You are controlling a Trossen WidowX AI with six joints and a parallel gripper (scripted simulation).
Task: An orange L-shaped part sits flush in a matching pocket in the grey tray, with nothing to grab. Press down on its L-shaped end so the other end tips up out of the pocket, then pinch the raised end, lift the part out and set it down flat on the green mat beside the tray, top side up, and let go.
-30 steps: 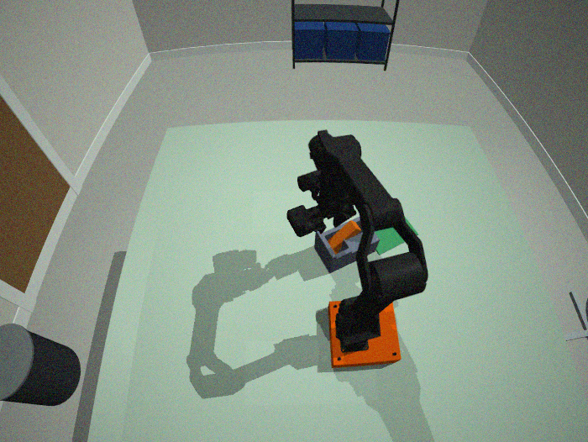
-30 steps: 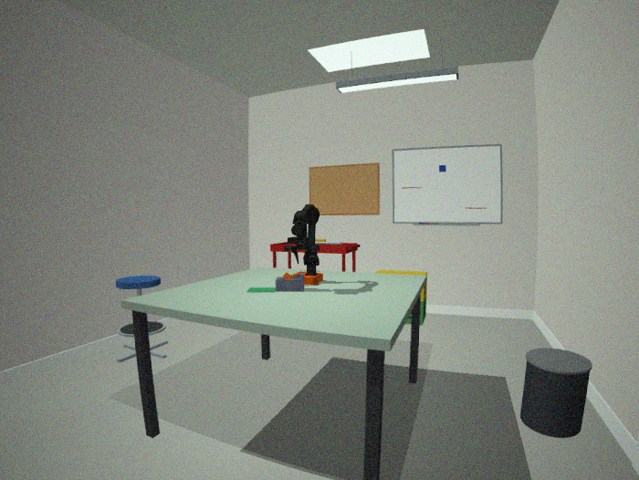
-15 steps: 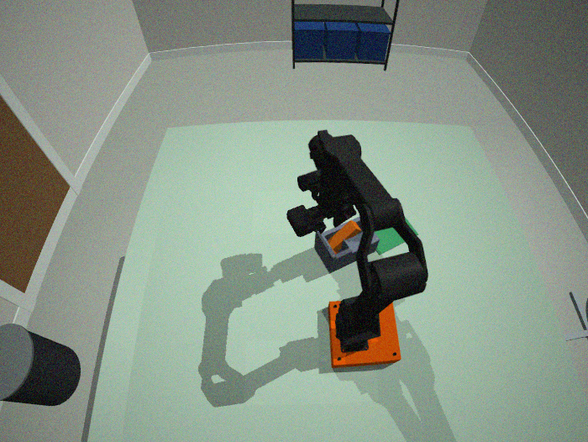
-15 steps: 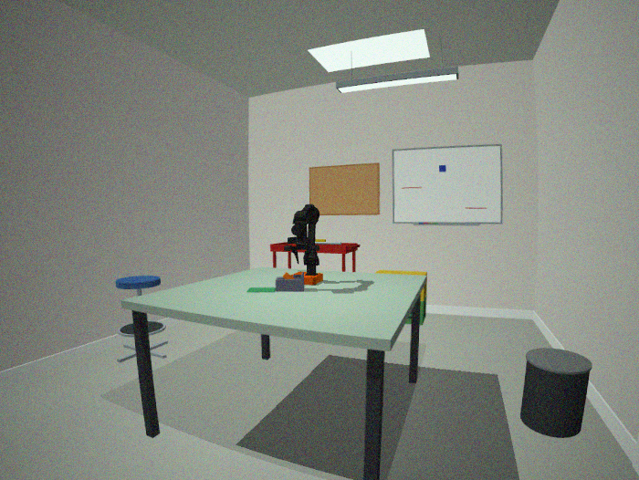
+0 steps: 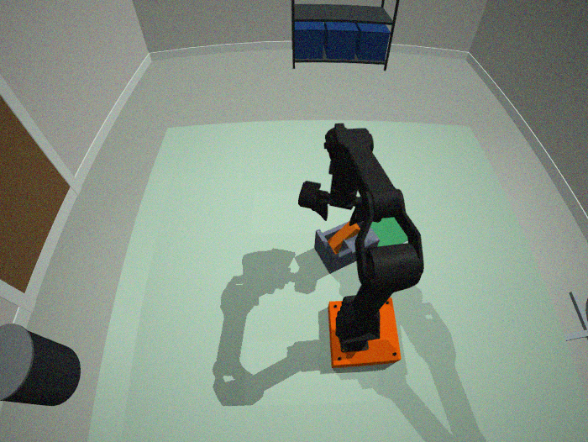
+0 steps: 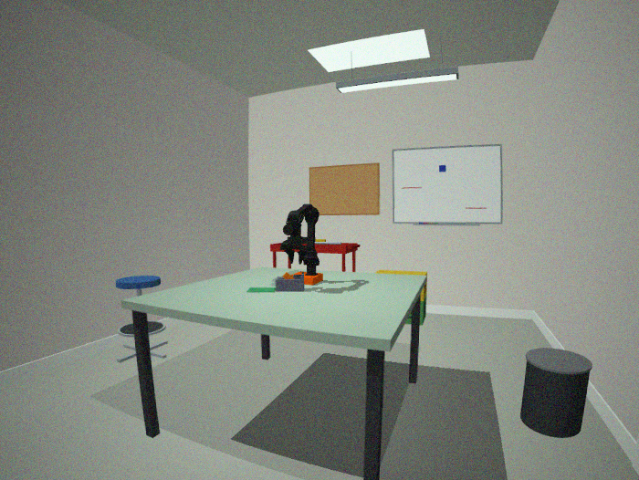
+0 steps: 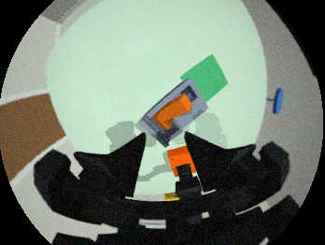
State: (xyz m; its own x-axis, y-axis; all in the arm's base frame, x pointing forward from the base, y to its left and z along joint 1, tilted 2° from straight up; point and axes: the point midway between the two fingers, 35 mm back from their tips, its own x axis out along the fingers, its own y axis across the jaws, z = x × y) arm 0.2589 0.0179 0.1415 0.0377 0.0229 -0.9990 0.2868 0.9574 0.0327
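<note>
My gripper tip is now 10 mm past the orange L-shaped part, 10 mm to the left of it and 100 mm above it. Round my gripper tip: green mat 60 mm ahead, 180 mm to the right, 160 mm below.
</note>
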